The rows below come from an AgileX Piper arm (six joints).
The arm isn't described. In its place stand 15 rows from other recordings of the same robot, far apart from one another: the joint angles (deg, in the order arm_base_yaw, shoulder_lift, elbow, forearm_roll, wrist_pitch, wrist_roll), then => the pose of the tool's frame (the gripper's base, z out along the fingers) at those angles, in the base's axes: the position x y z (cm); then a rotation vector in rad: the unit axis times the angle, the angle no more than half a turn.
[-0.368, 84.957, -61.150, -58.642, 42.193, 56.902] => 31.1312 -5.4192 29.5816 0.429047 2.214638 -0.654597
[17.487, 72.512, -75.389, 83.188, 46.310, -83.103] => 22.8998 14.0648 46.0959 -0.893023 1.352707 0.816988
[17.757, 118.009, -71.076, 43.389, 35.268, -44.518] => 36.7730 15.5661 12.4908 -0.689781 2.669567 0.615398
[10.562, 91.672, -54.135, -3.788, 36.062, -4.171] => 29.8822 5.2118 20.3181 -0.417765 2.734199 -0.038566
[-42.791, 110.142, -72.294, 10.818, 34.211, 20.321] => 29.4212 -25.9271 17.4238 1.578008 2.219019 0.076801
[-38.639, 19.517, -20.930, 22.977, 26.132, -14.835] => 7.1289 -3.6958 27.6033 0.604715 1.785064 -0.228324
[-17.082, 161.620, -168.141, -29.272, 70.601, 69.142] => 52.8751 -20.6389 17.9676 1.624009 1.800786 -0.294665
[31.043, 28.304, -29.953, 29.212, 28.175, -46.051] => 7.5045 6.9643 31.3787 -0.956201 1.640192 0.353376
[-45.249, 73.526, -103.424, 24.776, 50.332, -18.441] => 18.5636 -14.5561 54.7302 0.434996 1.736581 -0.299617
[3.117, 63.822, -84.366, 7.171, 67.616, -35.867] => 19.3243 2.1042 46.1031 -0.771625 2.166949 -0.136940
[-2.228, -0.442, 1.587, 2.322, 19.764, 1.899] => 5.3535 -0.0835 17.3289 0.092222 1.846079 0.035265
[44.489, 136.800, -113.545, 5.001, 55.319, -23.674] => 35.4351 35.7231 14.3466 -1.560235 2.406701 0.186152
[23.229, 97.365, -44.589, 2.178, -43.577, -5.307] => 32.2569 13.5852 22.0499 -0.365004 1.608953 0.238211
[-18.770, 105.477, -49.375, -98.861, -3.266, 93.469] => 32.6929 -10.5695 13.2288 0.263643 2.458825 -0.112175
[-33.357, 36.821, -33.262, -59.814, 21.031, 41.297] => 9.5167 -9.6445 33.7144 0.499839 1.747815 -0.905609
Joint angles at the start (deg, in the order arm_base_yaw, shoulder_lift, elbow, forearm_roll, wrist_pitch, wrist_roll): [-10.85 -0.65 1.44 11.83 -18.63 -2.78]
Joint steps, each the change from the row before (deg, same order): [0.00 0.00 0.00 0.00 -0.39 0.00]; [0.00 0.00 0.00 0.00 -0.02 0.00]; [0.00 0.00 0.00 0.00 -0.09 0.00]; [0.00 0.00 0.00 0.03 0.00 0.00]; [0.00 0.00 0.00 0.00 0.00 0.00]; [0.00 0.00 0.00 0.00 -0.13 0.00]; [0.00 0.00 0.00 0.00 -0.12 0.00]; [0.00 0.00 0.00 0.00 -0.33 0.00]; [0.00 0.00 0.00 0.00 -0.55 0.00]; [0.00 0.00 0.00 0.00 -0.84 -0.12]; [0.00 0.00 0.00 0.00 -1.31 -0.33]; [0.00 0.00 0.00 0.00 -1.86 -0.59]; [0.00 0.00 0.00 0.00 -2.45 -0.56]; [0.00 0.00 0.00 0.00 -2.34 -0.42]
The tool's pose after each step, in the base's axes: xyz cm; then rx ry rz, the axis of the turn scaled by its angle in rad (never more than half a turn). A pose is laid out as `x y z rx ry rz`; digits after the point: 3 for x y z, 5 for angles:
4.729 -1.525 23.399 0.25433 1.14535 -0.07660
4.727 -1.526 23.402 0.25433 1.14501 -0.07665
4.721 -1.527 23.414 0.25430 1.14345 -0.07688
4.721 -1.529 23.414 0.25473 1.14339 -0.07654
4.721 -1.529 23.414 0.25473 1.14339 -0.07654
4.712 -1.531 23.433 0.25469 1.14113 -0.07688
4.704 -1.533 23.450 0.25464 1.13905 -0.07718
4.681 -1.539 23.497 0.25453 1.13333 -0.07803
4.643 -1.549 23.575 0.25433 1.12379 -0.07944
4.583 -1.564 23.693 0.25286 1.10951 -0.08345
4.487 -1.586 23.876 0.24927 1.08756 -0.09194
4.343 -1.615 24.132 0.24324 1.05666 -0.10595
4.140 -1.650 24.462 0.23765 1.01543 -0.12108
3.934 -1.679 24.770 0.23361 0.97576 -0.13375

